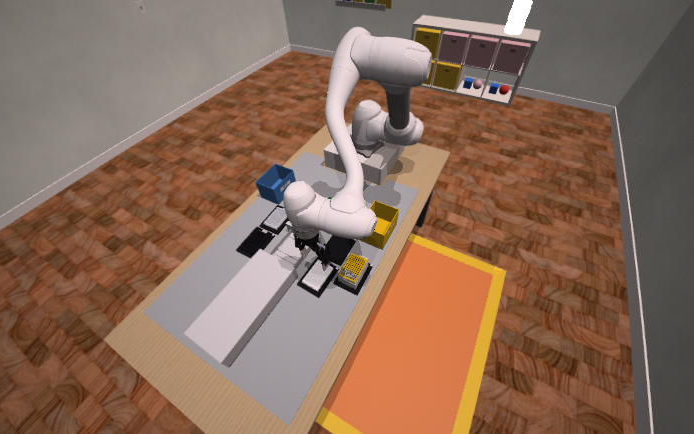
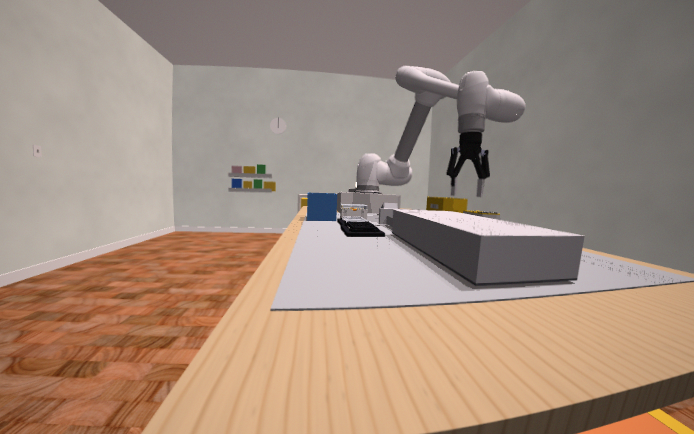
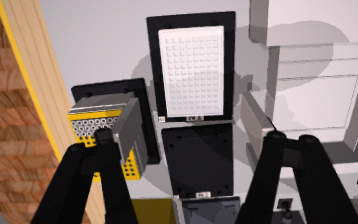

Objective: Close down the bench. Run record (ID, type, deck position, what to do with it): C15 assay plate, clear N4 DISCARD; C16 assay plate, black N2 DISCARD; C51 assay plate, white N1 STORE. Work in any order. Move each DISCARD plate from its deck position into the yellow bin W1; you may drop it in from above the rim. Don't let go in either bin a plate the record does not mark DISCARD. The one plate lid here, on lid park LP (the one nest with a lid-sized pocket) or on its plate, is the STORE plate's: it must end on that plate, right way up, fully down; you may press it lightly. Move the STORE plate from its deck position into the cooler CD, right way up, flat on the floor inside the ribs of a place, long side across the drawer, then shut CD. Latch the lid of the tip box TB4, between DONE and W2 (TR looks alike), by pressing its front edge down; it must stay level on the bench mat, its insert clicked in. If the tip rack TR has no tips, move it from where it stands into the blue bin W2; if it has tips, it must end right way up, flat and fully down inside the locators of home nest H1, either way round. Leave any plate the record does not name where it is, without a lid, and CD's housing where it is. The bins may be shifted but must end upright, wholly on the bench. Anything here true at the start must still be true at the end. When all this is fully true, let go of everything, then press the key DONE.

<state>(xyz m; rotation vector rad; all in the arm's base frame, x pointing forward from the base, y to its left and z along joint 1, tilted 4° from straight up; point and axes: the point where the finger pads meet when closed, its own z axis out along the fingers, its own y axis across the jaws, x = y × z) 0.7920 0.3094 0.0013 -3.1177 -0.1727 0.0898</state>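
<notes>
My hand is 130 mm above the plate lid. The rest, counted from my hand: yellow tip rack (110 mm to the left, 110 mm behind, 100 mm below); then cooler drawer (190 mm to the right, 130 mm below); then white plate (140 mm below).
</notes>
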